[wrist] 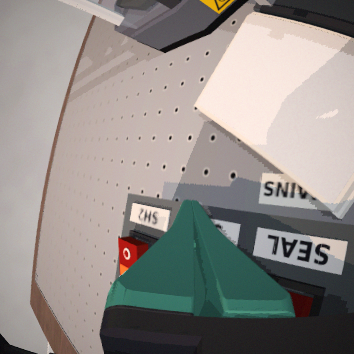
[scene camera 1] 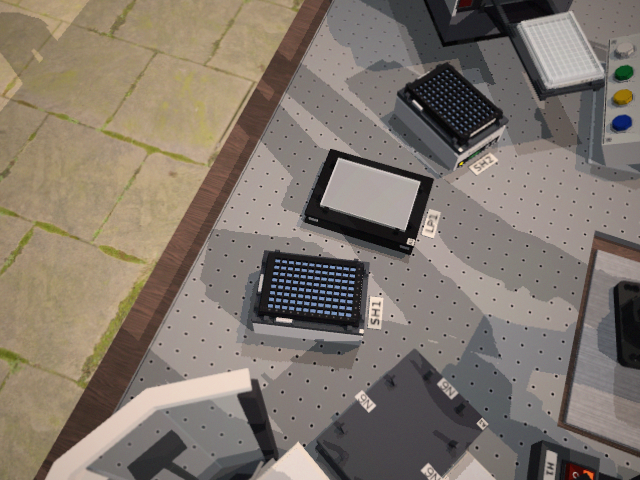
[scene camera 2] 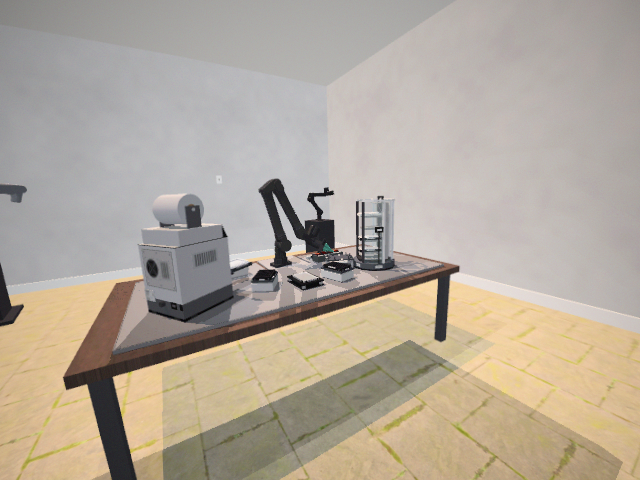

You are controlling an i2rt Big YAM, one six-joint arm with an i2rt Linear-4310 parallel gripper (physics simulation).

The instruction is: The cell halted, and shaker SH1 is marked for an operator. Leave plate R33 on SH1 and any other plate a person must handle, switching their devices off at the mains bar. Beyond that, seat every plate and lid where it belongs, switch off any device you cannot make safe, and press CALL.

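Frame: origin at the arm's base, x ahead, y left, z up, level; millimetres.
Seen in the pictures: gripper, fingertip midpoint: [wrist: 188, 209] [scene camera 2: 333, 251]; arm's base, origin of the base link: [scene camera 2: 281, 264].
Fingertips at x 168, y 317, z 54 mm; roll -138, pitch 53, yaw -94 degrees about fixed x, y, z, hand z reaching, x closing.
Pixels of each thing's top centre, then the offset from my fingertips to it. "spot": a spot on its surface instead.
- mains bar, surface spot: [wrist: 230, 216] spot: 2 mm back, 18 mm right, 10 mm down
- SEAL switch, middle of its top: [wrist: 263, 330] 46 mm back, 49 mm right, 3 mm up
- red SH2 switch, middle of its top: [wrist: 123, 263] 34 mm back, 50 mm left, 3 mm up
- black plate with blue wells, middle of its top: [scene camera 1: 312, 286] [scene camera 2: 337, 264] 288 mm ahead, 263 mm right, 19 mm up
- shaker SH1, surface spot: [scene camera 1: 307, 332] spot: 285 mm ahead, 214 mm right, 17 mm down
- black plate, middle of its top: [scene camera 1: 454, 99] [scene camera 2: 264, 273] 132 mm ahead, 603 mm right, 19 mm up
- shaker SH2, surface spot: [scene camera 1: 427, 124] spot: 166 mm ahead, 566 mm right, 2 mm down
- LP1, surface spot: [scene camera 1: 316, 210] spot: 306 mm ahead, 397 mm right, 22 mm down
- white plate, middle of its top: [scene camera 1: 562, 43] [scene camera 2: 234, 261] 8 mm back, 693 mm right, 70 mm up
- button panel, surface spot: [scene camera 1: 614, 135] spot: 108 mm back, 590 mm right, 7 mm up
- dark nest N6, middle of its top: [scene camera 1: 405, 429] [scene camera 2: 338, 254] 152 mm ahead, 108 mm right, 26 mm up
- tower, middle of its top: [scene camera 2: 373, 196] 284 mm ahead, 56 mm left, 367 mm up
- pale slab, middle of its top: [wrist: 285, 83] 72 mm ahead, 35 mm right, 34 mm down
- tall sealer-like machine, middle of its top: [scene camera 2: 179, 194] 98 mm ahead, 933 mm right, 406 mm up
- H1, surface spot: [scene camera 1: 540, 457] spot: 10 mm back, 113 mm right, 10 mm down
My gripper [wrist: 188, 209] [scene camera 2: 328, 248] is shut and empty, its green fingers over the mains bar [wrist: 230, 216]. They hide the SH1 switch and part of the SEAL switch [wrist: 303, 303]; contact cannot be told. The red SH2 switch [wrist: 131, 250] shows its O, with orange below. In scene camera 1, a black plate with blue wells [scene camera 1: 312, 286] sits on shaker SH1 [scene camera 1: 307, 332]. Another black plate [scene camera 1: 457, 102] sits on shaker SH2 [scene camera 1: 426, 125]. A pale, flat-topped piece [scene camera 1: 371, 193] sits on LP1 [scene camera 1: 316, 210]. A white plate [scene camera 1: 560, 49] is on a dark holder at the upper right.
The button panel [scene camera 1: 614, 135] stands at the right. The dark nest N6 [scene camera 1: 403, 408] is near the bottom, beside the tower [scene camera 2: 374, 232]. A pale slab [wrist: 270, 75] overhangs the MAINS label. The tall sealer-like machine [scene camera 2: 186, 268] stands at the table's other end. H1 [scene camera 1: 540, 457] is bottom right.
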